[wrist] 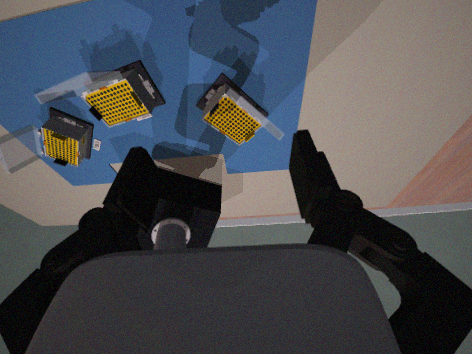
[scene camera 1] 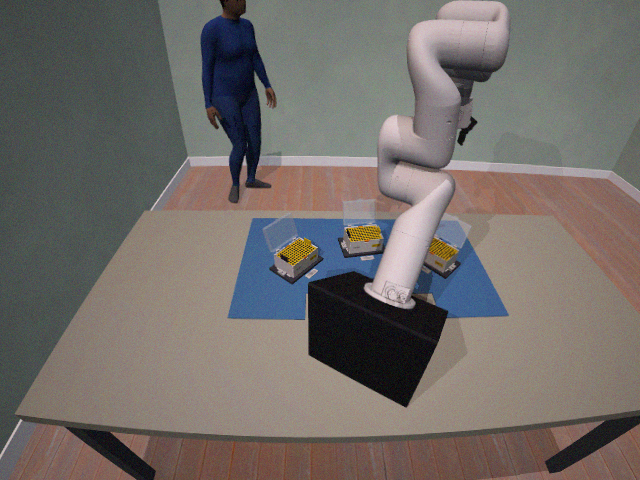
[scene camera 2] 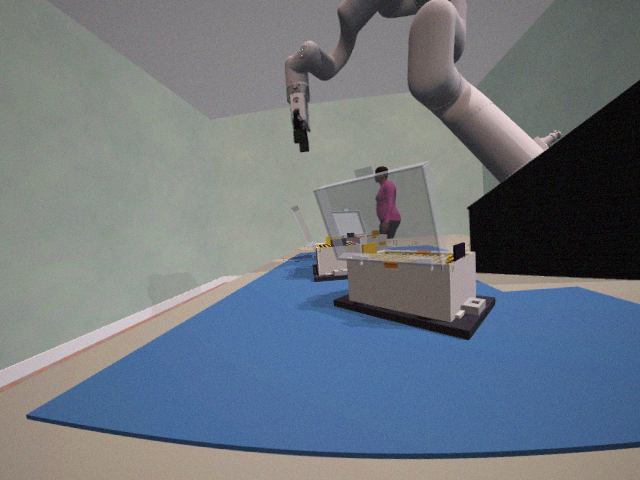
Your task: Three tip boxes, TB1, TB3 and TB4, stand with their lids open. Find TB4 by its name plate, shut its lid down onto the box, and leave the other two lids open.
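Places are measured from the arm's base along level axes (x up, y left, z back), in metres.
Pixels of known places: gripper, fingertip midpoint: (wrist: 220, 156) (scene camera 2: 302, 147); arm's base at its link origin: (wrist: 171, 233) (scene camera 1: 388, 297) (scene camera 2: 526, 172).
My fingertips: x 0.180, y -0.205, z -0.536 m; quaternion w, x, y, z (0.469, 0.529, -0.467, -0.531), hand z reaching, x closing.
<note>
For each thing: its middle in the pictures, then the offset to it from my fingertips. Level surfaces: height alone.
- left box at the middle of its body: (scene camera 2: 414, 276) (scene camera 1: 299, 258) (wrist: 71, 144) dx -0.330, dy +0.461, dz +0.264 m
- middle box at the middle of its body: (scene camera 2: 341, 256) (wrist: 124, 103) (scene camera 1: 363, 241) dx -0.330, dy +0.249, dz +0.144 m
- right box at the middle of its body: (wrist: 233, 123) (scene camera 2: 363, 234) (scene camera 1: 438, 246) dx -0.298, dy -0.007, dz +0.179 m
- blue mat at its surface level: dx -0.363 m
Three white tip boxes with yellow racks stand with clear lids open: a left box (scene camera 1: 297, 256) (scene camera 2: 398, 289), a middle box (scene camera 1: 363, 242) and a right box (scene camera 1: 443, 254), partly hidden by the arm. Their lids, left (scene camera 1: 280, 233) (scene camera 2: 382, 217), middle (scene camera 1: 359, 212) and right (scene camera 1: 455, 230), stand raised. In the wrist view, three boxes show at left (wrist: 62, 142), centre left (wrist: 117, 102) and centre (wrist: 232, 120). Their name plates are too small to read, so I cannot tell which is TB4. My gripper (scene camera 1: 466, 131) (scene camera 2: 302, 136) (wrist: 220, 156) is open and empty, high above the table.
The boxes stand on dark bases on a blue mat (scene camera 1: 268, 304) (scene camera 2: 258, 382). Small white cards (scene camera 1: 367, 257) (scene camera 1: 311, 273) lie before them. A black pedestal (scene camera 1: 367, 335) (scene camera 2: 568, 222) bears the arm. A person in blue (scene camera 1: 230, 62) and one in pink (scene camera 2: 386, 202) stand beyond the table.
</note>
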